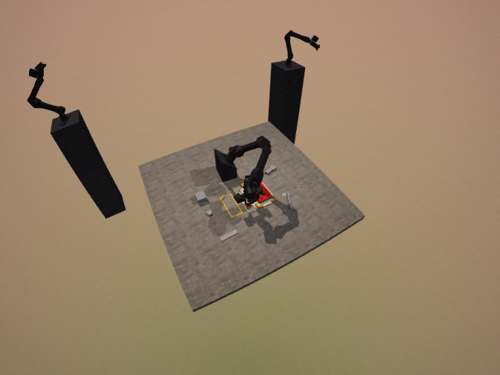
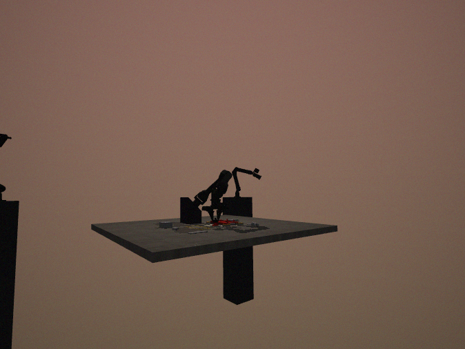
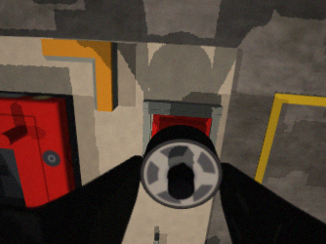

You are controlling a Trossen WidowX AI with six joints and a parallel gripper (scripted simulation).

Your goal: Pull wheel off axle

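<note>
The pale base plate lies 5 cm behind my gripper tip, 10 cm to the left of it and 3 cm below it. Also, from my gripper tip: flat grey bar 14 cm ahead, 23 cm to the right, 4 cm below.
</note>
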